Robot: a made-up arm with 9 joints.
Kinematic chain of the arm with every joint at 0, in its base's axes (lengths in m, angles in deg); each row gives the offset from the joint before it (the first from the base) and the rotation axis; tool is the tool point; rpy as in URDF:
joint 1: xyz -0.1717 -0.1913 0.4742 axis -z
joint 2: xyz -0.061 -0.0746 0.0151 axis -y
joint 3: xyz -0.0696 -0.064 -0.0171 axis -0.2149 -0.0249 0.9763
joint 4: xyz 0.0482 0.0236 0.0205 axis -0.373 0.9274 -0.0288
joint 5: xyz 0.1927 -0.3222 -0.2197 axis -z
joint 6: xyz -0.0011 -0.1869 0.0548 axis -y
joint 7: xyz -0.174 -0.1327 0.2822 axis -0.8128 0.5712 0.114
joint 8: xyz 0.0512 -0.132 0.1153 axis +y
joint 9: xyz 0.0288 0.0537 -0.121 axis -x
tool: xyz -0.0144 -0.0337 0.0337 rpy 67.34 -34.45 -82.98
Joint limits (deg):
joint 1: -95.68..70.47
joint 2: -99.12..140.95
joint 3: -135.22..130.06
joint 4: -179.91..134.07
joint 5: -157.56..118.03
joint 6: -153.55..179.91
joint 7: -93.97..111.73
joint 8: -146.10..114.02
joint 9: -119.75..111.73
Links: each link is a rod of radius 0.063 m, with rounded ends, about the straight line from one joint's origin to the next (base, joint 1, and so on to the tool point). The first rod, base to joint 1, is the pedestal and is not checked.
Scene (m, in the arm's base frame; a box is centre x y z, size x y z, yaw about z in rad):
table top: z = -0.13
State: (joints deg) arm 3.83 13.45 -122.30 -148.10 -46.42 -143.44 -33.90 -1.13 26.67
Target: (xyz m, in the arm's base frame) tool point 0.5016 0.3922 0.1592
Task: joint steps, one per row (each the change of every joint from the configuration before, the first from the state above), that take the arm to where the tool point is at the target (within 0.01 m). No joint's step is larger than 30 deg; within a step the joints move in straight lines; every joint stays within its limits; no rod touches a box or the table.
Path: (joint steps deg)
1: -24.88 13.23 26.28 18.17 6.20 -2.53 -4.43 1.34 -7.87
2: -24.87 13.23 26.27 18.17 6.19 -2.53 -4.42 1.35 -7.87
3: -24.88 13.23 26.28 18.17 6.20 -2.52 -4.43 1.34 -7.87
4: -24.88 13.24 26.27 18.17 6.19 -2.53 -4.43 1.35 -7.88
5: 2.81 14.91 -23.60 4.15 26.20 11.09 0.28 0.73 3.47
6: 2.80 14.92 -23.61 4.14 26.19 11.09 0.27 0.74 3.46
7: 2.81 14.91 -23.60 4.15 26.19 11.08 0.27 0.74 3.46
8: 2.81 14.92 -23.61 4.15 26.20 11.09 0.28 0.73 3.46
9: 2.81 14.91 -23.60 4.14 26.19 11.09 0.27 0.74 3.46
10: 10.97 0.00 0.00 -14.83 -26.96 -12.62 2.52 -2.60 2.14
11: 10.97 0.00 0.00 -14.84 -26.97 -12.62 2.52 -2.60 2.14
12: 10.97 0.00 0.00 -14.83 -26.96 -12.61 2.51 -2.60 2.13

